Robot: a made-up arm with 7 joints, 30 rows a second.
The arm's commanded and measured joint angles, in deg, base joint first. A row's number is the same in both.
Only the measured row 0 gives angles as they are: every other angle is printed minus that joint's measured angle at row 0.
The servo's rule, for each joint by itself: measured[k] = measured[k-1] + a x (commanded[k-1-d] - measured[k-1]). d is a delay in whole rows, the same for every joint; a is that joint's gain. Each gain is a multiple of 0.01, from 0.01 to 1. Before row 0 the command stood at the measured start. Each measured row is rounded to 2 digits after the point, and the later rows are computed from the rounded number. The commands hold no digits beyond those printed.
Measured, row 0: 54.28, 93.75, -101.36, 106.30, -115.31, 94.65, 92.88
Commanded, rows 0 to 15: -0.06, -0.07, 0.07, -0.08, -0.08, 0.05, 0.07; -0.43, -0.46, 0.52, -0.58, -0.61, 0.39, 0.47; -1.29, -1.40, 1.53, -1.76, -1.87, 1.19, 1.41; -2.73, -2.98, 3.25, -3.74, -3.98, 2.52, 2.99; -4.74, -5.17, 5.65, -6.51, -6.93, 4.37, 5.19; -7.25, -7.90, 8.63, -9.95, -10.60, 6.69, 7.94; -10.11, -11.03, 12.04, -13.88, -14.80, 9.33, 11.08; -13.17, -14.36, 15.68, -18.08, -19.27, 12.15, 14.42; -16.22, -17.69, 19.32, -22.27, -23.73, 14.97, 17.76; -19.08, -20.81, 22.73, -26.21, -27.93, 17.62, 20.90; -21.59, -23.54, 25.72, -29.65, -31.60, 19.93, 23.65; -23.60, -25.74, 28.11, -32.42, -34.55, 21.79, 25.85; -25.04, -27.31, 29.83, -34.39, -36.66, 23.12, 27.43; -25.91, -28.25, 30.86, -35.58, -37.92, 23.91, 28.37; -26.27, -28.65, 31.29, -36.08, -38.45, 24.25, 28.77; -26.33, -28.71, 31.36, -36.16, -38.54, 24.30, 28.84
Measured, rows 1 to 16: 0.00, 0.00, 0.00, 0.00, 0.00, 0.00, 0.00; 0.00, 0.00, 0.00, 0.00, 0.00, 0.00, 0.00; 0.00, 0.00, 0.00, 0.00, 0.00, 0.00, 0.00; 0.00, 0.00, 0.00, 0.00, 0.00, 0.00, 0.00; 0.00, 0.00, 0.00, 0.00, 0.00, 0.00, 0.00; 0.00, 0.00, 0.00, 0.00, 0.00, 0.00, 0.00; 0.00, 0.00, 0.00, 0.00, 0.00, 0.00, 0.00; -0.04, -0.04, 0.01, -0.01, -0.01, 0.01, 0.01; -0.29, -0.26, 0.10, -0.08, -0.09, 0.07, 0.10; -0.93, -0.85, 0.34, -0.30, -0.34, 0.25, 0.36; -2.08, -1.96, 0.83, -0.75, -0.85, 0.61, 0.89; -3.78, -3.63, 1.65, -1.50, -1.70, 1.21, 1.75; -6.00, -5.85, 2.84, -2.60, -2.95, 2.09, 2.99; -8.63, -8.54, 4.40, -4.07, -4.61, 3.25, 4.61; -11.54, -11.57, 6.32, -5.89, -6.66, 4.67, 6.57; -14.54, -14.75, 8.53, -8.02, -9.05, 6.32, 8.81
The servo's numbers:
d 7
a 0.64 0.52 0.17 0.13 0.14 0.16 0.20

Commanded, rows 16 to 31: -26.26, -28.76, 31.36, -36.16, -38.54, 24.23, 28.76; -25.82, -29.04, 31.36, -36.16, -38.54, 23.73, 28.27; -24.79, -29.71, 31.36, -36.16, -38.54, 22.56, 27.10; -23.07, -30.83, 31.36, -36.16, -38.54, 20.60, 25.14; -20.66, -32.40, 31.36, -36.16, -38.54, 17.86, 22.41; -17.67, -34.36, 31.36, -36.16, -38.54, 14.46, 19.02; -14.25, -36.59, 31.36, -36.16, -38.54, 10.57, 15.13; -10.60, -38.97, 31.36, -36.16, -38.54, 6.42, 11.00; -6.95, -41.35, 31.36, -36.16, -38.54, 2.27, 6.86; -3.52, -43.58, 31.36, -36.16, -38.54, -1.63, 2.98; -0.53, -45.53, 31.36, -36.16, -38.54, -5.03, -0.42; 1.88, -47.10, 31.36, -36.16, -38.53, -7.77, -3.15; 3.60, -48.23, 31.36, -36.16, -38.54, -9.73, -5.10; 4.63, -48.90, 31.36, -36.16, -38.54, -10.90, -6.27; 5.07, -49.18, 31.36, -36.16, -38.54, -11.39, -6.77; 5.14, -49.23, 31.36, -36.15, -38.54, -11.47, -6.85
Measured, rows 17 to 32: -17.45, -17.90, 10.94, -10.38, -11.69, 8.13, 11.23; -20.10, -20.83, 13.45, -12.89, -14.48, 10.02, 13.71; -22.34, -23.38, 15.94, -15.43, -17.29, 11.90, 16.14; -24.07, -25.42, 18.30, -17.89, -20.00, 13.70, 18.40; -25.25, -26.89, 20.44, -20.19, -22.51, 15.33, 20.39; -25.90, -27.81, 22.28, -22.26, -24.74, 16.76, 22.07; -26.18, -28.28, 23.82, -24.07, -26.67, 17.97, 23.42; -26.23, -28.53, 25.10, -25.64, -28.33, 18.97, 24.49; -25.97, -28.80, 26.16, -27.01, -29.76, 19.73, 25.25; -25.21, -29.27, 27.04, -28.20, -30.99, 20.18, 25.62; -23.84, -30.08, 27.77, -29.23, -32.05, 20.25, 25.52; -21.80, -31.29, 28.38, -30.13, -32.96, 19.87, 24.90; -19.16, -32.89, 28.89, -30.91, -33.74, 19.00, 23.72; -16.02, -34.81, 29.31, -31.59, -34.41, 17.65, 22.00; -12.55, -36.97, 29.66, -32.18, -34.99, 15.85, 19.80; -8.97, -39.25, 29.95, -32.70, -35.49, 13.68, 17.21
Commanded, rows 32 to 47: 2.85, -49.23, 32.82, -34.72, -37.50, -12.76, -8.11; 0.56, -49.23, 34.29, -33.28, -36.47, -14.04, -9.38; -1.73, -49.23, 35.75, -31.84, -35.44, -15.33, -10.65; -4.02, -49.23, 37.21, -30.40, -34.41, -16.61, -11.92; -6.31, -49.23, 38.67, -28.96, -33.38, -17.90, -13.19; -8.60, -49.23, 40.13, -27.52, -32.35, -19.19, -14.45; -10.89, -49.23, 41.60, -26.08, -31.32, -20.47, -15.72; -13.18, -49.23, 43.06, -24.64, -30.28, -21.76, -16.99; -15.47, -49.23, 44.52, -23.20, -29.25, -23.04, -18.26; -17.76, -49.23, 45.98, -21.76, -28.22, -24.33, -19.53; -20.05, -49.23, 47.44, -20.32, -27.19, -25.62, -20.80; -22.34, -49.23, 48.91, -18.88, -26.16, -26.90, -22.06; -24.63, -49.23, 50.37, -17.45, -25.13, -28.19, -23.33; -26.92, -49.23, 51.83, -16.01, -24.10, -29.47, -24.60; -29.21, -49.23, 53.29, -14.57, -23.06, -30.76, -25.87; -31.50, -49.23, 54.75, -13.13, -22.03, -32.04, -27.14
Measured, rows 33 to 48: -5.48, -41.50, 30.19, -33.15, -35.92, 11.23, 14.36; -2.31, -43.60, 30.39, -33.54, -36.29, 8.63, 11.40; 0.37, -45.42, 30.55, -33.88, -36.60, 6.01, 8.49; 2.44, -46.88, 30.69, -34.18, -36.87, 3.49, 5.77; 3.84, -47.93, 30.80, -34.44, -37.10, 1.19, 3.36; 4.63, -48.58, 30.90, -34.66, -37.30, -0.82, 1.33; 4.96, -48.92, 30.98, -34.85, -37.47, -2.52, -0.31; 3.61, -49.08, 31.29, -34.83, -37.47, -4.16, -1.87; 1.66, -49.16, 31.80, -34.63, -37.33, -5.74, -3.37; -0.51, -49.20, 32.47, -34.27, -37.07, -7.27, -4.83; -2.76, -49.22, 33.28, -33.77, -36.70, -8.76, -6.25; -5.03, -49.23, 34.20, -33.14, -36.24, -10.22, -7.64; -7.31, -49.23, 35.21, -32.41, -35.70, -11.66, -9.00; -9.60, -49.23, 36.30, -31.59, -35.09, -13.07, -10.34; -11.89, -49.23, 37.45, -30.69, -34.42, -14.46, -11.67; -14.18, -49.23, 38.65, -29.72, -33.70, -15.83, -12.99
